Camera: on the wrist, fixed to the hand. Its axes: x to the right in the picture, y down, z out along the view.
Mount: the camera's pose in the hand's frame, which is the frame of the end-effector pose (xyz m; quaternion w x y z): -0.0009 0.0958 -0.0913 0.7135 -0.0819 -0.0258 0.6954
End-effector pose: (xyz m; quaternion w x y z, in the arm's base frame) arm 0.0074 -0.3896 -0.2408 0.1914 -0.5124 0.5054 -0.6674
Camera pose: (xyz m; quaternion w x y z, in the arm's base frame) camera -0.0975 -0.3851 -0.3214 0.5717 -0.0470 0.7666 -0.2885
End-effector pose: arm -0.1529 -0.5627 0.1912 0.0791 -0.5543 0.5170 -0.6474
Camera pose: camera -0.2707 -0.5524 0.1317 0.4746 -0.0592 0.8053 -0.3503
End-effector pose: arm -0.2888 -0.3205 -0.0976 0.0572 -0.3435 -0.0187 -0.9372
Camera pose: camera -0.3352 -0.4223 -0.1683 0.6639 -0.2870 0.3008 -0.6216
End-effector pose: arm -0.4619 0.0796 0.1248 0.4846 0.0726 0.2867 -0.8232
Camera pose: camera -0.3955 0.0947 0.0113 0.9316 0.1902 0.2090 -0.2288
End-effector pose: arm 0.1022 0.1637 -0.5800 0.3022 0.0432 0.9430 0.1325
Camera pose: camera 0.0500 0.2352 -0.4816 0.1513 0.6652 0.6241 0.3808
